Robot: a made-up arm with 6 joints.
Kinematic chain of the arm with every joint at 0, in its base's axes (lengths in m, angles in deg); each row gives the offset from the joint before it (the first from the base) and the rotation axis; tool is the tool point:
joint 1: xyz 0 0 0.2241 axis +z
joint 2: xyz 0 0.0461 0 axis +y
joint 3: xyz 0 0 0.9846 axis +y
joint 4: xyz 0 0 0.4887 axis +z
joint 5: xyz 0 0 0 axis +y
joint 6: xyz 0 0 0.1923 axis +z
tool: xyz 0 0 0
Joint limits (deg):
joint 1: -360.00..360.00
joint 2: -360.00..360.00
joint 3: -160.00..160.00
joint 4: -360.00..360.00
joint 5: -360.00..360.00
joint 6: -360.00..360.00
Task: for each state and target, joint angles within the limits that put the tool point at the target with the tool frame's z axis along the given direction. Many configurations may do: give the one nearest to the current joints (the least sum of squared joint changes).
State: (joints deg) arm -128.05 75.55 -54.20 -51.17 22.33 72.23
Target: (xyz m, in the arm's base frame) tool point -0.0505 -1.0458 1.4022 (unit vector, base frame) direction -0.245 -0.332 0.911
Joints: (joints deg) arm -92.89 56.71 -37.86 -82.20 13.30 72.23
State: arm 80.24 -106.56 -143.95 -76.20 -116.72 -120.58
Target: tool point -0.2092 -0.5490 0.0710 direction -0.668 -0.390 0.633
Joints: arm 85.84 -102.15 -159.89 -48.41 -121.41 -120.58
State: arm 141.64 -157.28 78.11 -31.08 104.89 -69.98
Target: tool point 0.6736 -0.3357 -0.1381 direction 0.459 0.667 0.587
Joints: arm 145.14 -152.21 116.33 -66.75 61.78 -69.98
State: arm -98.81 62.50 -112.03 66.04 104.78 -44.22
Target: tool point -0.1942 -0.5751 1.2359 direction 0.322 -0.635 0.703
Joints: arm -124.56 58.77 -100.23 40.96 72.46 -44.22
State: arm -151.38 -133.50 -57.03 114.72 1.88 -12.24
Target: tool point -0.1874 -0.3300 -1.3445 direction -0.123 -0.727 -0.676
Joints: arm -141.30 -184.25 -16.58 119.20 34.18 -12.24
